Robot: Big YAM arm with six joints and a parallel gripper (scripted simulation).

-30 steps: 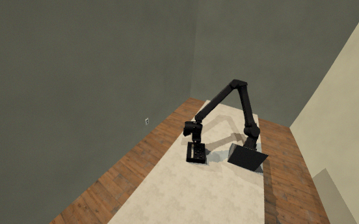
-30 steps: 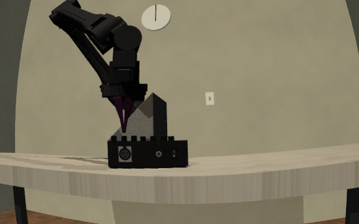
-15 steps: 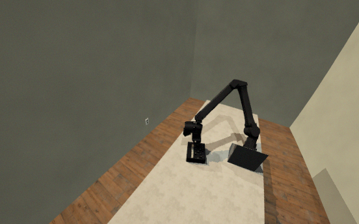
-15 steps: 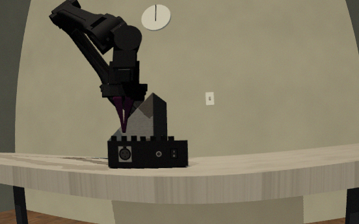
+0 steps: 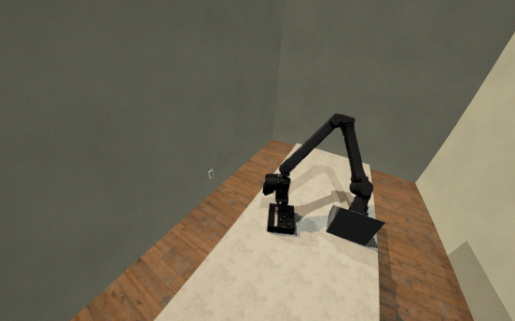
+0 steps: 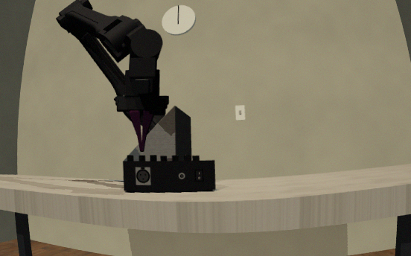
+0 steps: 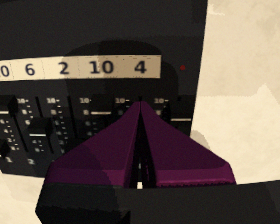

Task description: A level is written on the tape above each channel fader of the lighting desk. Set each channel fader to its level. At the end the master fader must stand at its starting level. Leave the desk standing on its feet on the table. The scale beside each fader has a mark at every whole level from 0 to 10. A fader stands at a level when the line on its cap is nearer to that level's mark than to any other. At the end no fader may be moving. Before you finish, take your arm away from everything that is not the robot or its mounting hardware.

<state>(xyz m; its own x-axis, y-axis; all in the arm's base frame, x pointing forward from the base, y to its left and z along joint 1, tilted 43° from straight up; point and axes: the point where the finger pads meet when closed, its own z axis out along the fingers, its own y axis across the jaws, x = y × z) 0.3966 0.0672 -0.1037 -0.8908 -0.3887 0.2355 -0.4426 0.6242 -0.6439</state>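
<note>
My gripper is now 10 mm past the channel 6 fader, 10 mm to the left of it and 20 mm above it. Also, from my hand: master fader: 30 mm to the right, 20 mm below; then channel 5 fader: 10 mm behind, 20 mm to the left, 20 mm below; then channel 4 fader: 60 mm behind, 20 mm to the left, 20 mm below.
</note>
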